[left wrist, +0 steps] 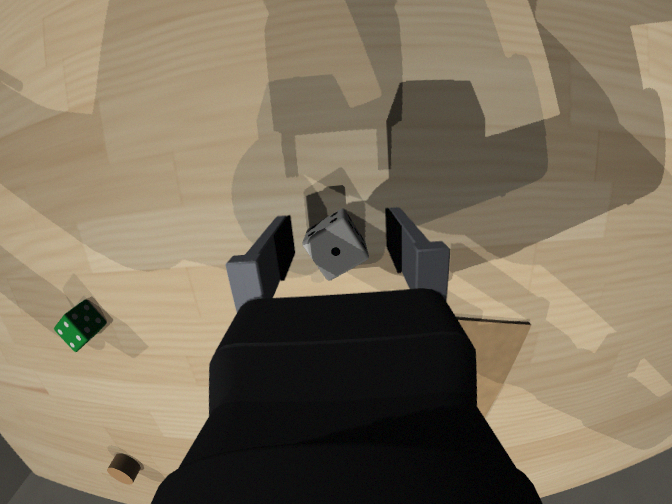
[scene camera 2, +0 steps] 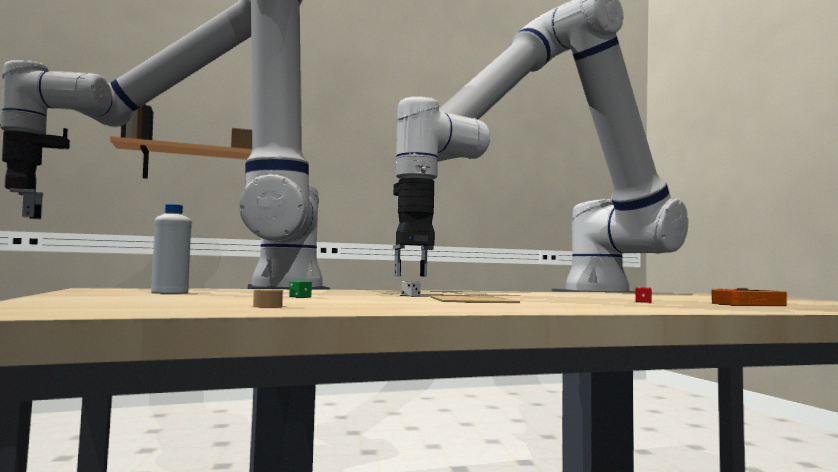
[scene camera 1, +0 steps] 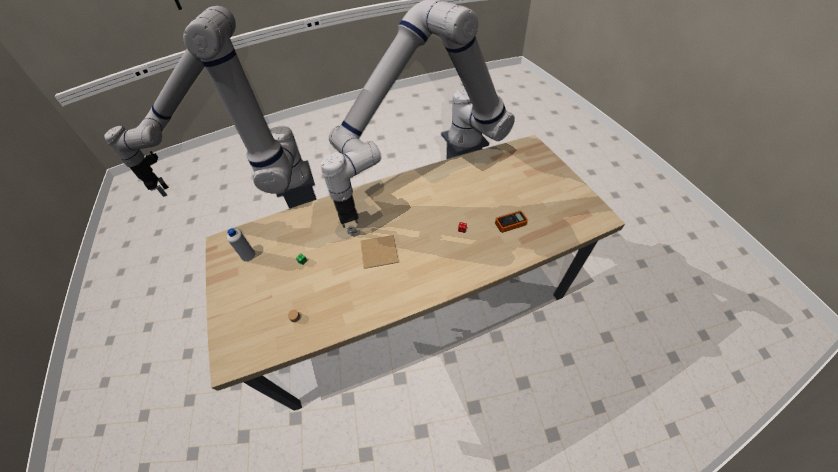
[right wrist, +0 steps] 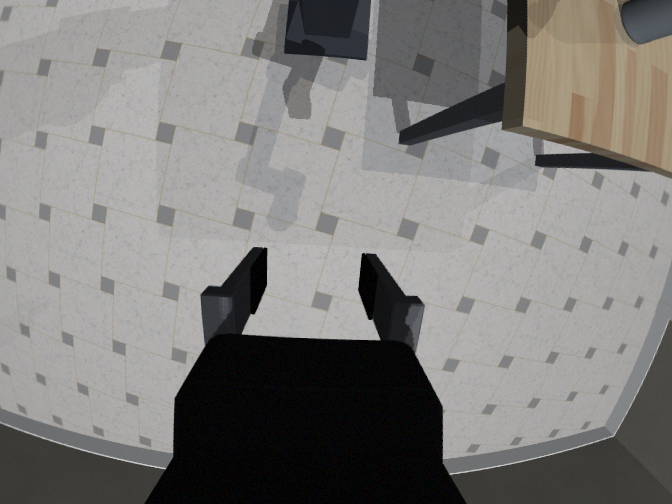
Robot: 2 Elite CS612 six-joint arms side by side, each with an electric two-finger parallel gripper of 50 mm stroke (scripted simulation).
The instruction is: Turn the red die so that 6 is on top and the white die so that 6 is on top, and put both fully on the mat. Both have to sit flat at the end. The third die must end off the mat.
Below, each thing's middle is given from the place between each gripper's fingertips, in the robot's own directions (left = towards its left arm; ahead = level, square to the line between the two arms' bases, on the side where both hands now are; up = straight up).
I see my left gripper (scene camera 2: 410, 276) 4 cm above the white die (left wrist: 335, 245) and 2 cm short of it. Round my left hand: brown mat (scene camera 1: 380, 251): 15 cm ahead, 9 cm to the left, 6 cm below; then grey bottle (scene camera 2: 172, 235): 47 cm to the right, 2 cm above, 1 cm behind; then green die (left wrist: 80, 324): 23 cm to the right, 10 cm ahead, 4 cm below.
The grey bottle lies 390 mm ahead of my right hand (scene camera 2: 31, 217), 370 mm to the left of it and 90 mm below it. Also, from my right hand: white die (840 mm to the left, 420 mm ahead, 160 mm below); then brown mat (930 mm to the left, 550 mm ahead, 170 mm below); then green die (610 mm to the left, 500 mm ahead, 160 mm below).
